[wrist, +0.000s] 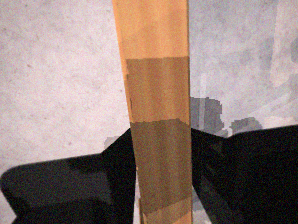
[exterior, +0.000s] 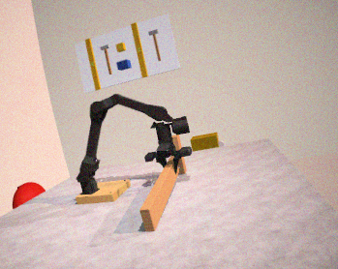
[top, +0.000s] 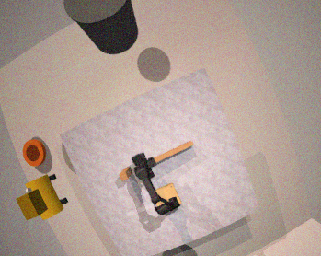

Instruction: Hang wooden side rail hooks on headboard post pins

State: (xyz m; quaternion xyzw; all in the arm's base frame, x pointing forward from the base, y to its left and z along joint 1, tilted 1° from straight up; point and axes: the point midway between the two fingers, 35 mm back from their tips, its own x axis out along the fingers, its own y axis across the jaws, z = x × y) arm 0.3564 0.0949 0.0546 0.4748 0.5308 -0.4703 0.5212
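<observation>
Right now the wooden headboard post is 20 mm behind my gripper tip, 160 mm to the left of it and 40 mm above it.
</observation>
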